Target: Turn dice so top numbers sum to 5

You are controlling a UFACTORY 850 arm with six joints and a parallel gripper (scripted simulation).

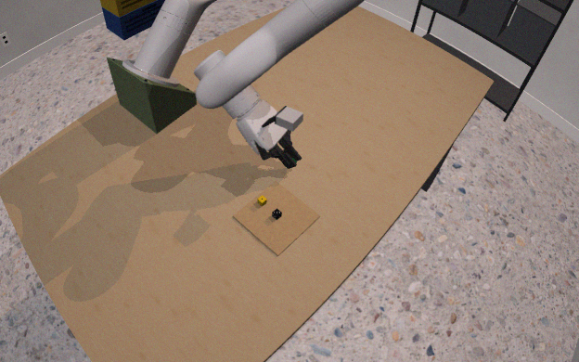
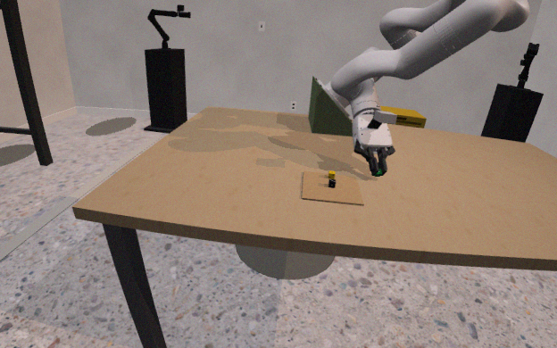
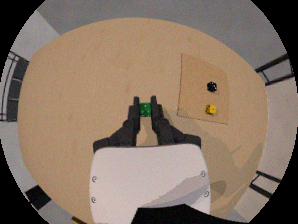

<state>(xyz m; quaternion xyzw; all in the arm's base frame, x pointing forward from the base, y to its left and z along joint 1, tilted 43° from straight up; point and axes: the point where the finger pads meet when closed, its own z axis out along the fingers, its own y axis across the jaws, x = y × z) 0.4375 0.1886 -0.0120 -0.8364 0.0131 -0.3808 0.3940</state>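
My hand is 10 mm short of the green die and 10 mm above it. From my hand the other things lie so: tan mat 120 mm to the right, 90 mm ahead, 30 mm below; black die 120 mm to the right, 90 mm ahead, 20 mm below; yellow die 120 mm to the right, 40 mm ahead, 20 mm below.
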